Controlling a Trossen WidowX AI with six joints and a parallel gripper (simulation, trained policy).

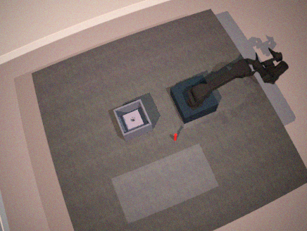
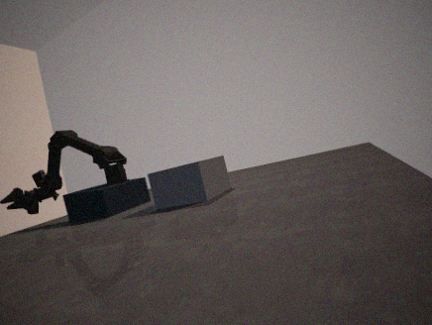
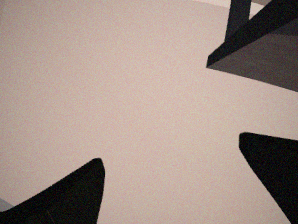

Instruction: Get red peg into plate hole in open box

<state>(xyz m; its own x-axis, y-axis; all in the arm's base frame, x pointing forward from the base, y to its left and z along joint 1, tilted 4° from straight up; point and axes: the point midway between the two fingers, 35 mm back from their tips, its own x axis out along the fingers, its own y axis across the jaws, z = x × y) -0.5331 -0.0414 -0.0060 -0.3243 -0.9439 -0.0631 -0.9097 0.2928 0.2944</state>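
The red peg lies 720 mm ahead of my gripper tip, 170 mm to the left of it and 70 mm below it. Round my gripper tip: grey box: 870 mm ahead, 30 mm to the right, 90 mm below.
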